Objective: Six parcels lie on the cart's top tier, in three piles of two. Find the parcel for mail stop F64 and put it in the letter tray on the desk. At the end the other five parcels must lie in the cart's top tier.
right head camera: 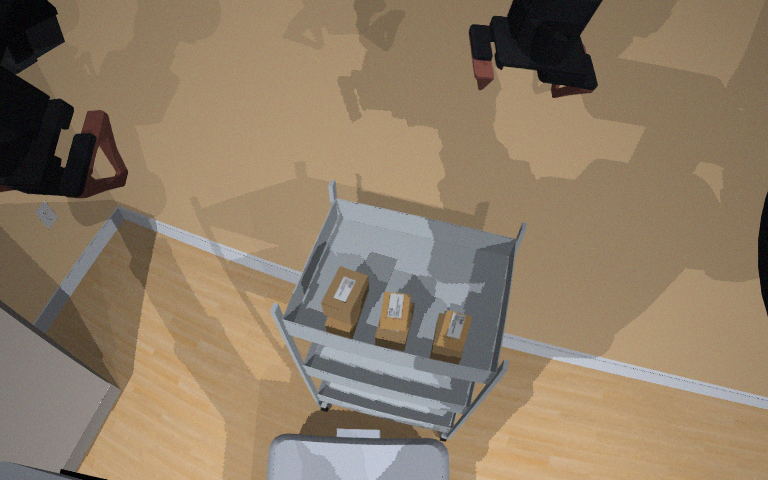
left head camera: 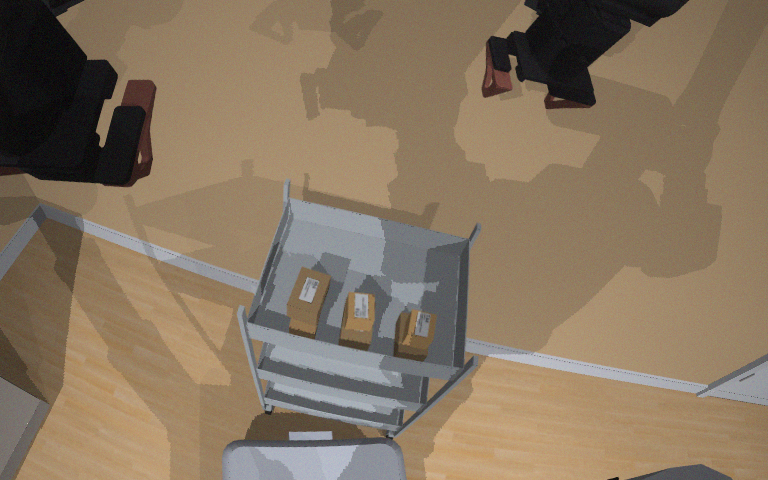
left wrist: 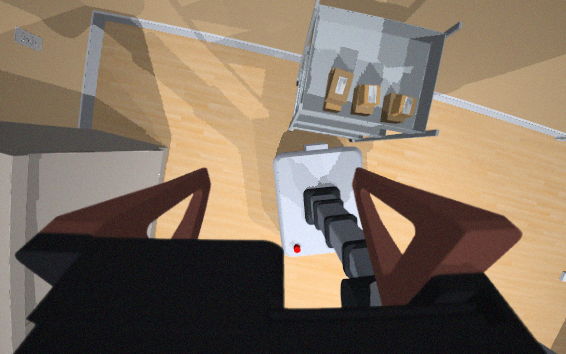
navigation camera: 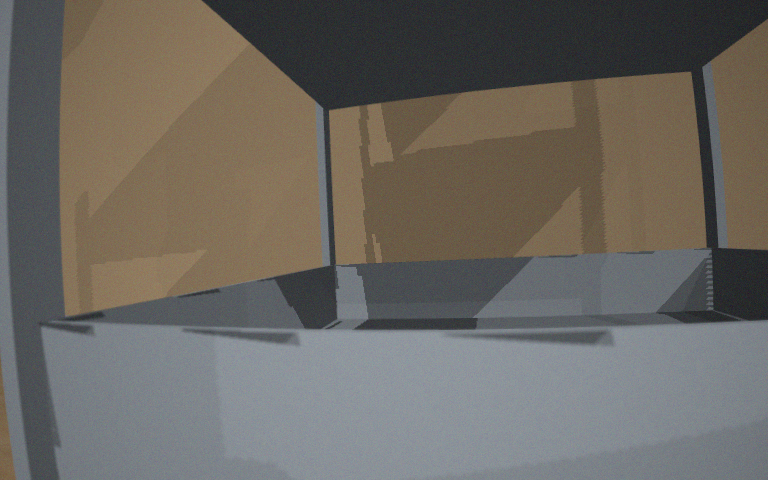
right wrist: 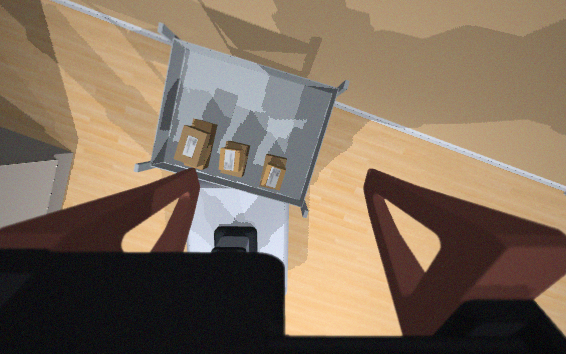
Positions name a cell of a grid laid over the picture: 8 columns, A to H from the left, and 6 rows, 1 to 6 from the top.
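From the navigation camera I can see a grey three-tier cart (navigation camera: G5). The left head camera shows my left gripper (left head camera: B3), my right gripper (left head camera: F2) and the cart (left head camera: E4), and in the right head camera you'd find my left gripper (right head camera: A3), my right gripper (right head camera: F2) and the cart (right head camera: E4) too. In the left wrist view there's my left gripper (left wrist: D3) with the cart (left wrist: F2), while the right wrist view gives me my right gripper (right wrist: D4) and again the cart (right wrist: D2).
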